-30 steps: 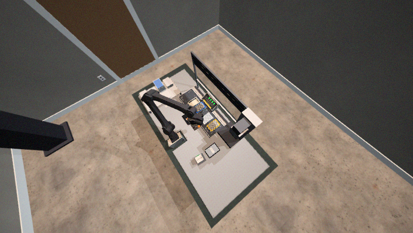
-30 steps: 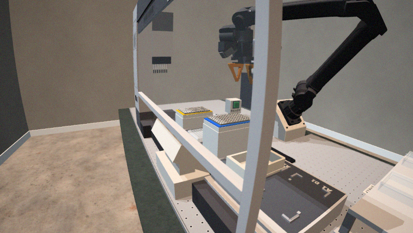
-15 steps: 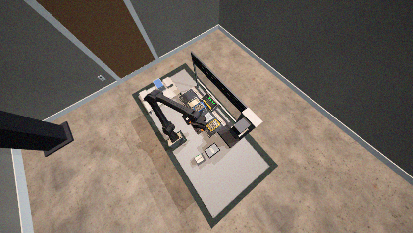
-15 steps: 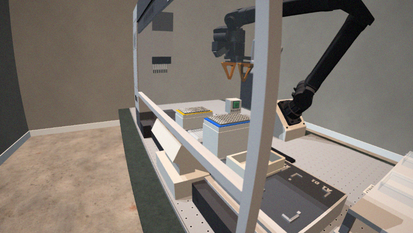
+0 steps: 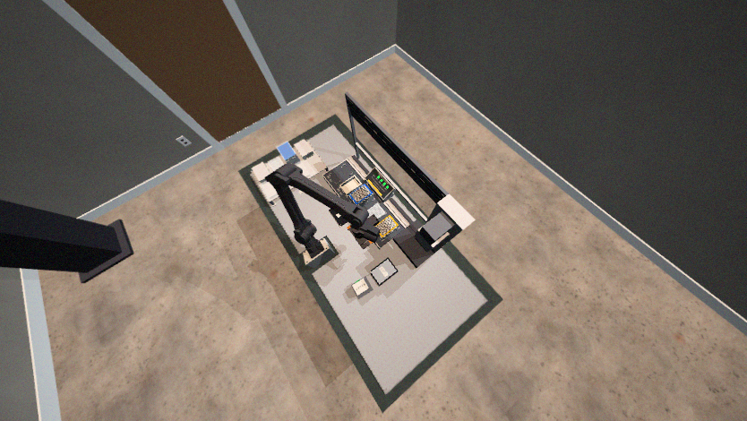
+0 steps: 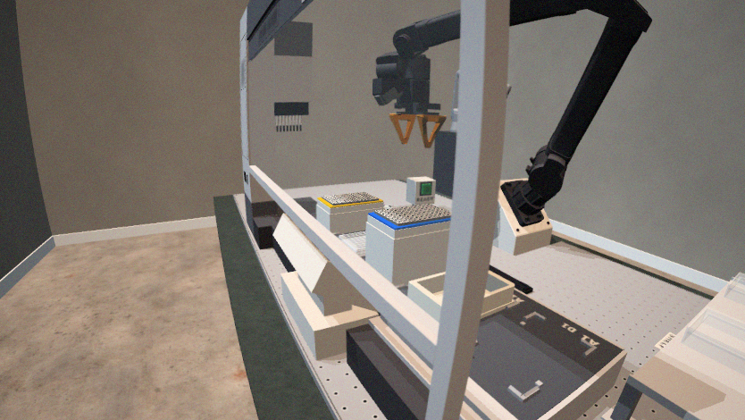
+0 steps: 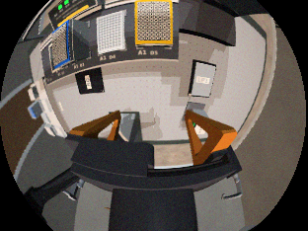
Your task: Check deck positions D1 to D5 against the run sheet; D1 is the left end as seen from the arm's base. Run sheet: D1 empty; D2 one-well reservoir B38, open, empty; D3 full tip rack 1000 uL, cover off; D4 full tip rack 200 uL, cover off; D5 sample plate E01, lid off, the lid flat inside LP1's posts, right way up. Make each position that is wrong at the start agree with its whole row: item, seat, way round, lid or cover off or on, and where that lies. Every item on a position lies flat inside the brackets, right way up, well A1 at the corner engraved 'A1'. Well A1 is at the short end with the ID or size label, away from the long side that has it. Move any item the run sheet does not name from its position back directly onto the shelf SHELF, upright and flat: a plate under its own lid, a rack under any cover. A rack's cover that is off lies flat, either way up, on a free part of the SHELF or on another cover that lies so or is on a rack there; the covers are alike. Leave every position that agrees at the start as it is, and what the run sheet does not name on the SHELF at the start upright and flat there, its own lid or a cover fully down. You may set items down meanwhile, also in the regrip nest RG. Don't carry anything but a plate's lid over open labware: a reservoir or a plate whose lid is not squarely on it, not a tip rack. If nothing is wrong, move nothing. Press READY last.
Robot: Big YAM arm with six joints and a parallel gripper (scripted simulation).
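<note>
Now: the yellow-rimmed tip rack 16 cm ahead of my hand, 14 cm below it and 1 cm to the right of it. Also, from my hand: lid 22 cm below, 19 cm to the right; then ready button box 17 cm below, 16 cm to the right, 15 cm behind; then white sample plate 18 cm below, 17 cm ahead, 12 cm to the left.
</note>
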